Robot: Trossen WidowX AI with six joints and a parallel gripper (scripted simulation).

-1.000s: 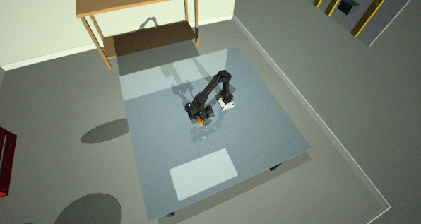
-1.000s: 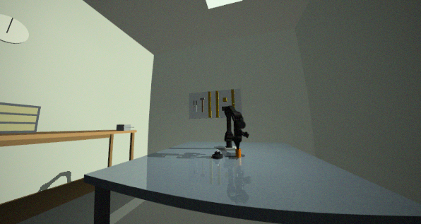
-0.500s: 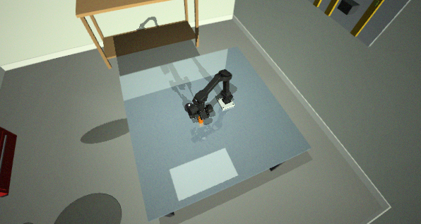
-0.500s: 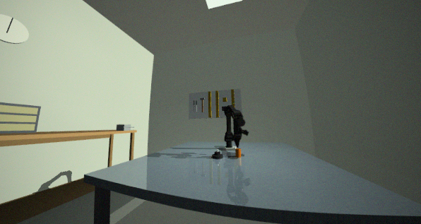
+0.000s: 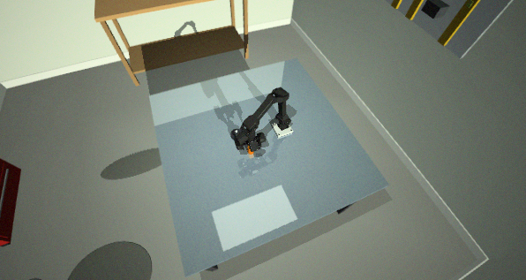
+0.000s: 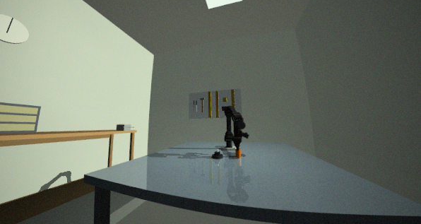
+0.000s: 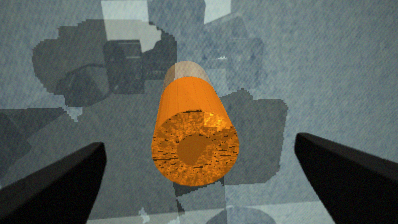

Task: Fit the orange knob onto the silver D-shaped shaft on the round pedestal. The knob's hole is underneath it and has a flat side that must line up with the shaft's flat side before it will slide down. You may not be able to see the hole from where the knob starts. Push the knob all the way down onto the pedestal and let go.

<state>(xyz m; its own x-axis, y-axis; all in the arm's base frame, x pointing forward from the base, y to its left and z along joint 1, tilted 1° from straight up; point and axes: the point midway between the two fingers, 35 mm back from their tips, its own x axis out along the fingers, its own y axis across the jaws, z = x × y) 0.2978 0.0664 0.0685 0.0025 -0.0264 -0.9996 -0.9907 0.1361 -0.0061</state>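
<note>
My gripper tip is 10 mm above the orange knob. The rest, counted from my gripper tip: dark round pedestal: 160 mm to the right, 30 mm below, 20 mm ahead.
</note>
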